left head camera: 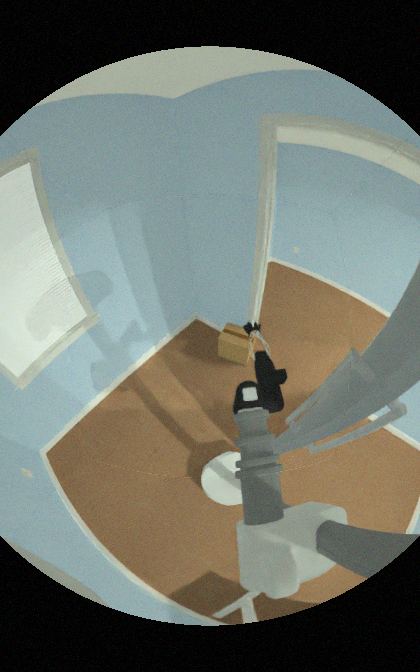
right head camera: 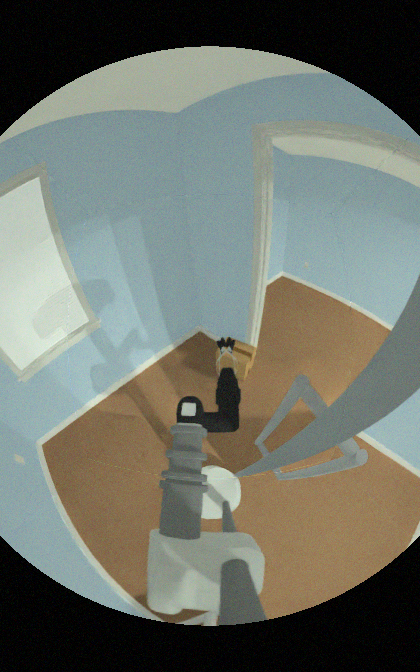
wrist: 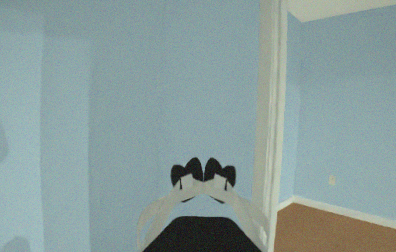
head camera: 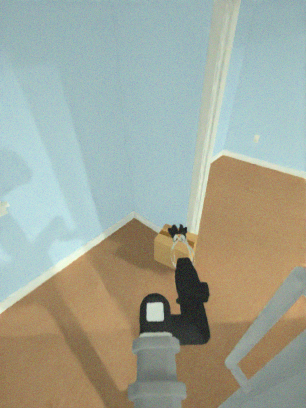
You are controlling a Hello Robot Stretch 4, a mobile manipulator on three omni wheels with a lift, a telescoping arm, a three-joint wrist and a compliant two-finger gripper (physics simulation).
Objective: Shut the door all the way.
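Seen in the pictures: gripper, fingertip midpoint: point(left head camera: 250, 322) point(right head camera: 225, 338) point(wrist: 203, 171) point(head camera: 177, 225); robot's base, link origin: point(left head camera: 229, 477) point(right head camera: 211, 491).
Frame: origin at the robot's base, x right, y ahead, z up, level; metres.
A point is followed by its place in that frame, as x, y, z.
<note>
The grey door point(head camera: 285, 377) @(0.174, 0.153, 1.174) point(left head camera: 375, 387) @(0.164, 0.148, 1.324) point(right head camera: 365, 407) @(0.171, 0.129, 1.423) stands open at the lower right, seen nearly edge-on in the left and right head camera views. A bar handle point(head camera: 268, 316) @(0.190, 0.230, 1.170) point(left head camera: 360, 428) @(0.263, 0.102, 1.150) point(right head camera: 281, 410) @(0.191, 0.229, 1.183) sticks out from it. The cream door frame point(head camera: 212, 110) @(0.353, 1.286, 1.241) point(left head camera: 265, 215) @(0.336, 1.272, 1.310) point(right head camera: 261, 225) @(0.336, 1.271, 1.329) point(wrist: 270, 115) @(0.338, 1.272, 1.118) shows with the room beyond through the open doorway. The door does not show in the wrist view. My gripper point(head camera: 178, 232) @(0.082, 0.568, 1.049) point(left head camera: 252, 328) @(0.082, 0.568, 1.049) point(right head camera: 226, 343) @(0.082, 0.568, 1.049) point(wrist: 203, 171) @(0.082, 0.568, 1.049) is shut and empty, left of the door and just left of the frame post in the wrist view.
A cardboard box point(head camera: 165, 248) @(0.097, 1.136, 0.208) point(left head camera: 231, 350) @(0.127, 1.118, 0.134) point(right head camera: 245, 361) @(0.271, 1.066, 0.251) stands on the floor at the foot of the frame post, below my gripper. Blue walls point(head camera: 100, 125) @(-0.382, 1.631, 1.074) meet in a corner to its left. My round white base point(left head camera: 222, 480) @(-0.057, -0.007, 0.187) point(right head camera: 222, 492) @(0.080, 0.003, 0.187) is on the brown floor.
</note>
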